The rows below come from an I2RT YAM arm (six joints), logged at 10 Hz.
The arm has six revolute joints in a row. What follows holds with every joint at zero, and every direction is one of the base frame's. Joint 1 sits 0.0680 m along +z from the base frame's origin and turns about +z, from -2.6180 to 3.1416 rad. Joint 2 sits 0.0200 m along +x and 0.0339 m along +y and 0.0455 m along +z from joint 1 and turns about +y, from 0.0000 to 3.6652 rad. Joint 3 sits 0.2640 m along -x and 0.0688 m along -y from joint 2 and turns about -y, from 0.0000 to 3.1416 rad. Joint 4 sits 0.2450 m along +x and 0.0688 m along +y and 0.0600 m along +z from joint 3 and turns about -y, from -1.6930 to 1.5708 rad. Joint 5 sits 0.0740 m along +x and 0.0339 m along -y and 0.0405 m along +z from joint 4 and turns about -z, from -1.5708 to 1.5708 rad. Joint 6 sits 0.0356 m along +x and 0.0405 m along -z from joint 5 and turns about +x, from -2.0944 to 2.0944 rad. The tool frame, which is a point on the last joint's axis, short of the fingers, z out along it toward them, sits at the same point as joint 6; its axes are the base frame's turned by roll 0.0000, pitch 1.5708 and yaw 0.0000 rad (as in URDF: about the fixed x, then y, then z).
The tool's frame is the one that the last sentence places.
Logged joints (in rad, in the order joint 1, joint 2, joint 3, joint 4, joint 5, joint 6), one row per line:
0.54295 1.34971 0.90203 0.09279 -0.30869 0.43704
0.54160 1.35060 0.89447 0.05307 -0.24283 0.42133
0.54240 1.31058 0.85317 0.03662 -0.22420 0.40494
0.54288 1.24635 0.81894 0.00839 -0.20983 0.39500
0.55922 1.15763 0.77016 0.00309 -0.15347 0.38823
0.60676 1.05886 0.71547 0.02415 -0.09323 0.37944
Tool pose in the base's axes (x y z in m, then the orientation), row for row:
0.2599 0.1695 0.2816 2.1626 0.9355 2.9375
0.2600 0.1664 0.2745 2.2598 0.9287 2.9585
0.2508 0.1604 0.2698 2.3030 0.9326 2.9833
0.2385 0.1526 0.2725 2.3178 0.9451 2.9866
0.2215 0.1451 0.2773 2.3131 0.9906 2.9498
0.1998 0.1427 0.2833 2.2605 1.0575 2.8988
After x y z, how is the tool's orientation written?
As angles about the fixed x, y, z axes (roll, pitch, yaw), in radians.
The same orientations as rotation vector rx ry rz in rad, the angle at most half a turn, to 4 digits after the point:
-0.3247 2.0013 0.9369
-0.2893 2.0450 0.8525
-0.2932 2.0578 0.8205
-0.2939 2.0523 0.8013
-0.2780 2.0122 0.7627
-0.2880 1.9400 0.7511

